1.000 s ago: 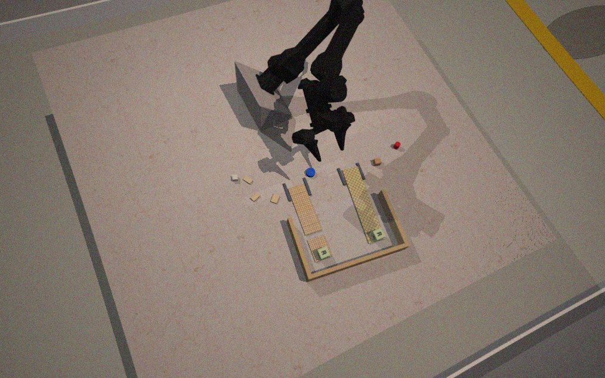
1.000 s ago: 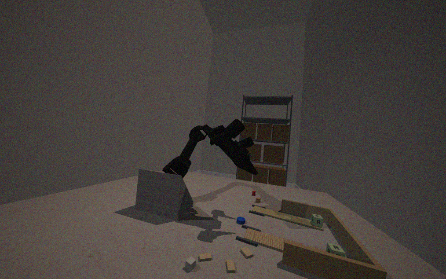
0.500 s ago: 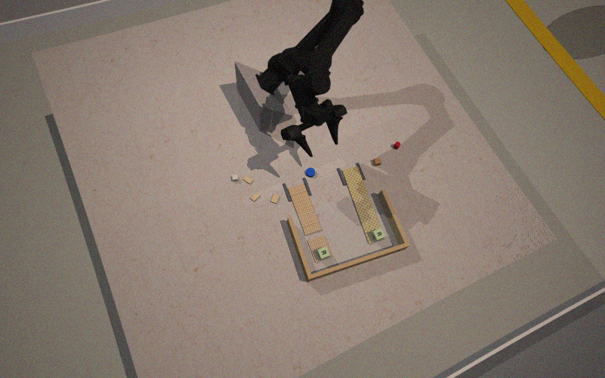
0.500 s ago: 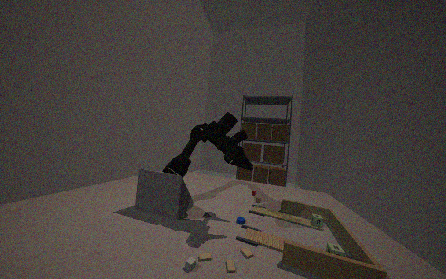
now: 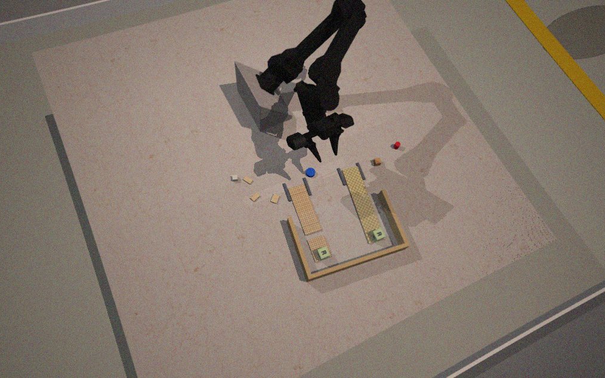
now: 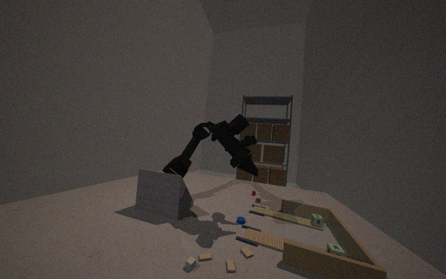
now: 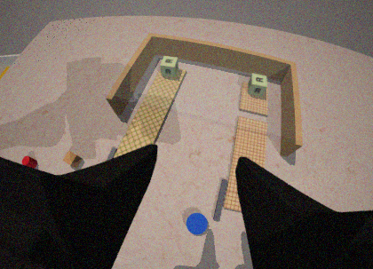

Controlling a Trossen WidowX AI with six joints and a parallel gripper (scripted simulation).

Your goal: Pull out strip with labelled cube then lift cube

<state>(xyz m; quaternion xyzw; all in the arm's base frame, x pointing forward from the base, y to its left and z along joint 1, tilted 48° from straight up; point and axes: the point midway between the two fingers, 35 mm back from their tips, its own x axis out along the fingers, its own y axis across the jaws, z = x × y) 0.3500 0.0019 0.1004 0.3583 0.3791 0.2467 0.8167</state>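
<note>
Now: the brown cube 210 mm to the left of my gripper tip, 170 mm below it and 10 mm behind it. Also, from my gripper tip: blue disc (170 mm below, 40 mm behind, 20 mm to the right); red cylinder (300 mm to the left, 170 mm below, 50 mm behind).
</note>
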